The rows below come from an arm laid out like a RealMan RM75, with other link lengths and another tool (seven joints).
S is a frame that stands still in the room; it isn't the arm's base.
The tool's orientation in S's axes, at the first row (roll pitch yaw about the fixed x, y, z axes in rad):
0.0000 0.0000 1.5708
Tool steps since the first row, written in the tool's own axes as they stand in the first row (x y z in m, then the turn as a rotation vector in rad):
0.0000 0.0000 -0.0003 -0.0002 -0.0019 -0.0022
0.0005 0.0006 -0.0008 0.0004 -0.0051 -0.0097
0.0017 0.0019 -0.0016 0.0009 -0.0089 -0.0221
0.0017 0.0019 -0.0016 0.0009 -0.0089 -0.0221
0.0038 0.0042 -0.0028 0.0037 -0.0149 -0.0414
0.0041 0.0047 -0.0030 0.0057 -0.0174 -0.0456
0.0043 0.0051 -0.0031 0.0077 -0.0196 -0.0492
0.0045 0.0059 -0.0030 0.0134 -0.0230 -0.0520
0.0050 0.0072 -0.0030 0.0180 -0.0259 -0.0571
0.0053 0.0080 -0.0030 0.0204 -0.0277 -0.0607
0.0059 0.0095 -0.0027 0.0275 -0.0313 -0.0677
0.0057 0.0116 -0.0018 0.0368 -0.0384 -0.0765
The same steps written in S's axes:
0.0000 0.0000 -0.0003 0.0019 -0.0002 -0.0022
-0.0006 0.0005 -0.0008 0.0051 0.0004 -0.0097
-0.0019 0.0017 -0.0016 0.0089 0.0009 -0.0221
-0.0019 0.0017 -0.0016 0.0089 0.0009 -0.0221
-0.0042 0.0038 -0.0028 0.0149 0.0037 -0.0414
-0.0047 0.0041 -0.0030 0.0174 0.0057 -0.0456
-0.0051 0.0043 -0.0031 0.0196 0.0077 -0.0492
-0.0059 0.0045 -0.0030 0.0230 0.0134 -0.0520
-0.0072 0.0050 -0.0030 0.0259 0.0180 -0.0571
-0.0080 0.0053 -0.0030 0.0277 0.0204 -0.0607
-0.0095 0.0059 -0.0027 0.0313 0.0275 -0.0677
-0.0116 0.0057 -0.0018 0.0384 0.0368 -0.0765

